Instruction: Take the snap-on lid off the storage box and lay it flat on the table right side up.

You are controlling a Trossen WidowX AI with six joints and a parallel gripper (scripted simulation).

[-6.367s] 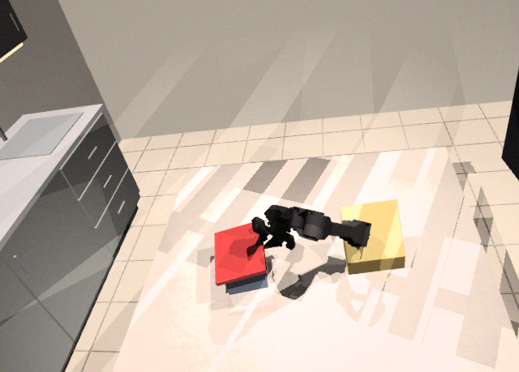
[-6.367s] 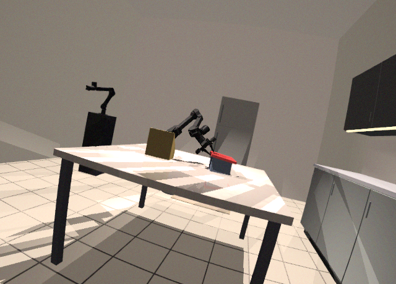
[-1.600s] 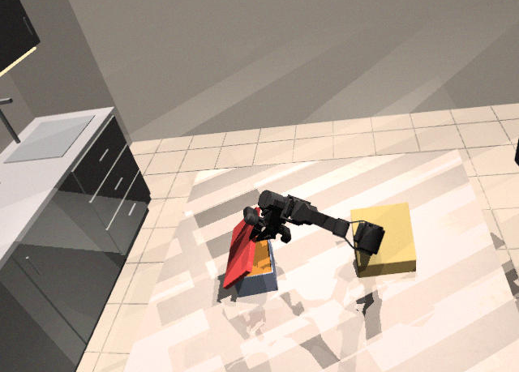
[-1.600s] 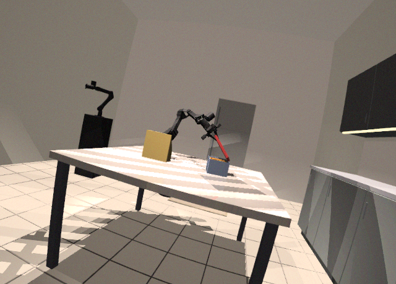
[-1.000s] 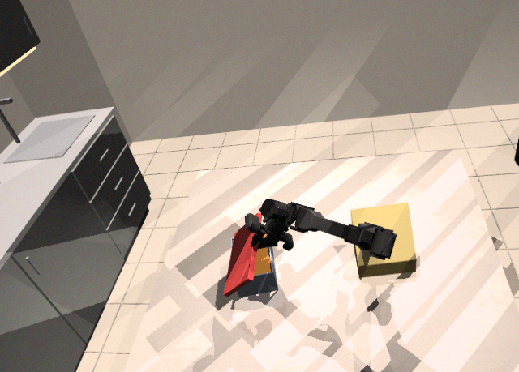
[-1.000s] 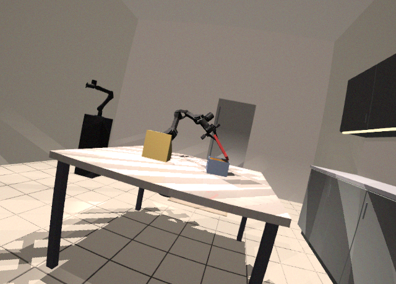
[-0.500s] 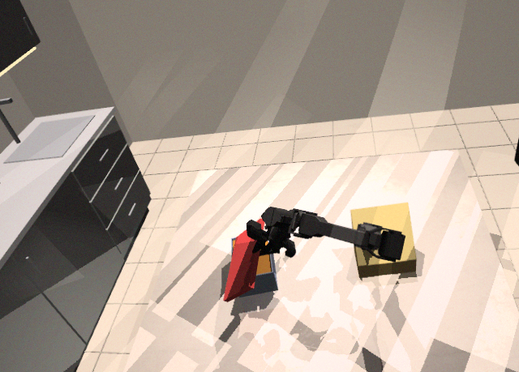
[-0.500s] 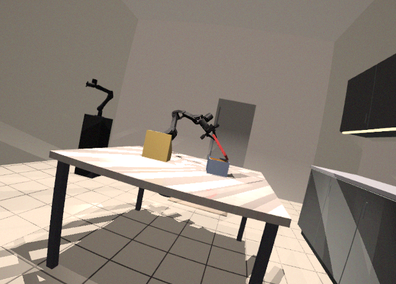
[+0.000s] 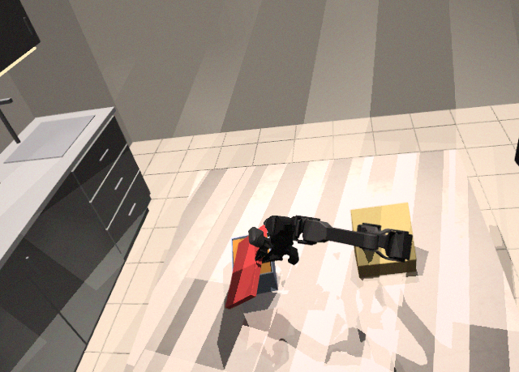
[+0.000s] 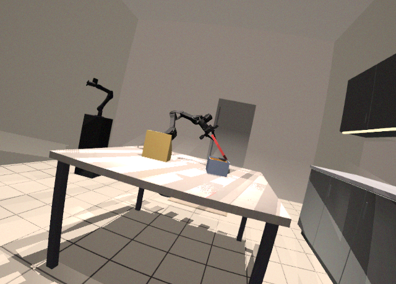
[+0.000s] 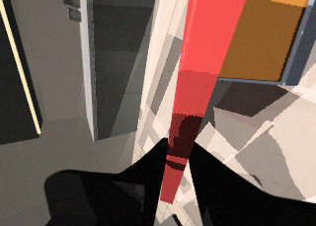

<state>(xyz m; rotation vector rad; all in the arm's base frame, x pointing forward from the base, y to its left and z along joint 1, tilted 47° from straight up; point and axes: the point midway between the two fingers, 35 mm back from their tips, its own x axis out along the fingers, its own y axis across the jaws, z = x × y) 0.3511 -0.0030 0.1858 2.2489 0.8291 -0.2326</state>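
My gripper tip is 60 mm above the red lid, 50 mm short of it and 30 mm to the left of it. From my gripper tip the other things lie so: storage box 190 mm below, 160 mm to the right, 60 mm ahead.
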